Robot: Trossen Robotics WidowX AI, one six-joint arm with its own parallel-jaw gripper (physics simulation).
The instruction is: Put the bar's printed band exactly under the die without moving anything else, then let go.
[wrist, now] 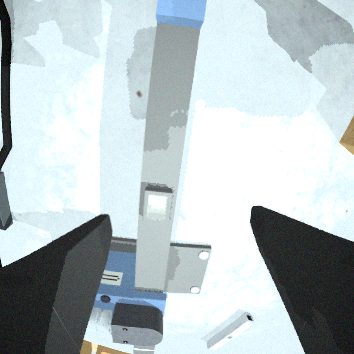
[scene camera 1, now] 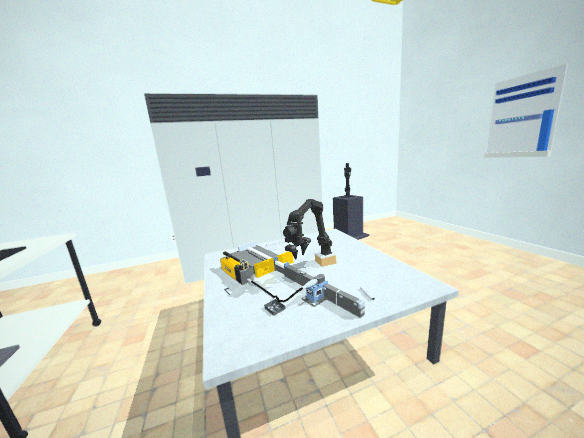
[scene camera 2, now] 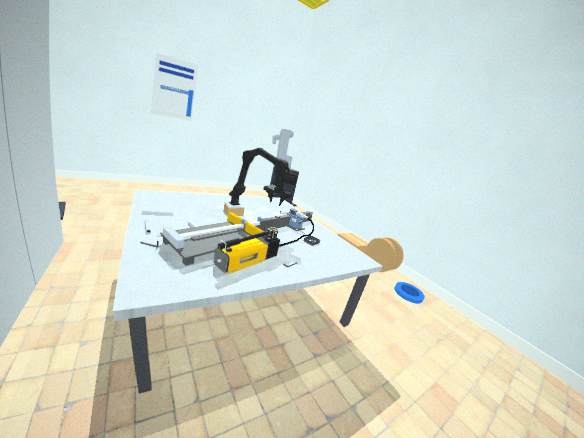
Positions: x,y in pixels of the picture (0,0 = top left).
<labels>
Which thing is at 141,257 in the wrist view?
A clamp station.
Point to a clamp station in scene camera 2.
188,249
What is the gripper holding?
Nothing.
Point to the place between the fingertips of the gripper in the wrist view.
180,219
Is the gripper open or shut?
Open.
</labels>
